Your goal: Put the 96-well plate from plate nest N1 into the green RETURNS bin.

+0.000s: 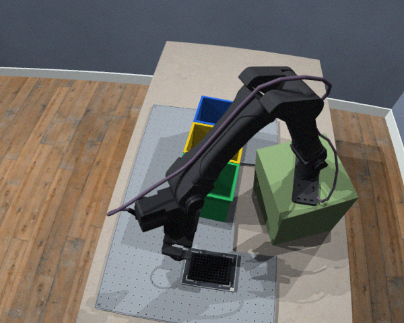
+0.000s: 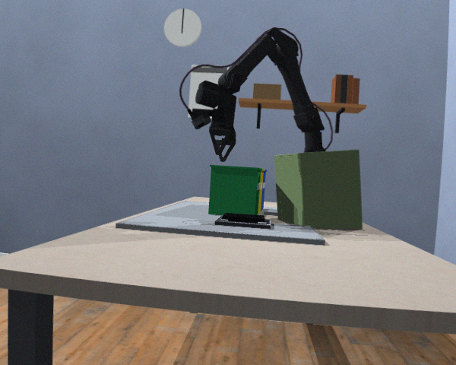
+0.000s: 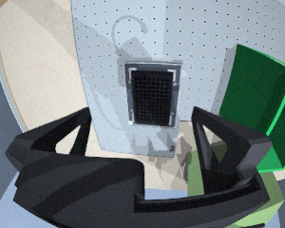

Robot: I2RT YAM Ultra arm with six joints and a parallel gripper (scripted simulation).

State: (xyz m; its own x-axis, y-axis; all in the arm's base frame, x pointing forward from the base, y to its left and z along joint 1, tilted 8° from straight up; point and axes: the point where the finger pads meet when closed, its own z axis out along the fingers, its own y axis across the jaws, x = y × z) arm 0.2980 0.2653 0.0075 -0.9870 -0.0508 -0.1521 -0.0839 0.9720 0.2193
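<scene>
The black 96-well plate lies 9 cm behind my hand and 19 cm below it. Round my hand: yellow bin 1 cm behind, 36 cm to the right, 12 cm below; grey plate nest 9 cm behind, 20 cm below; green bin 1 cm behind, 22 cm to the right, 12 cm below.
</scene>
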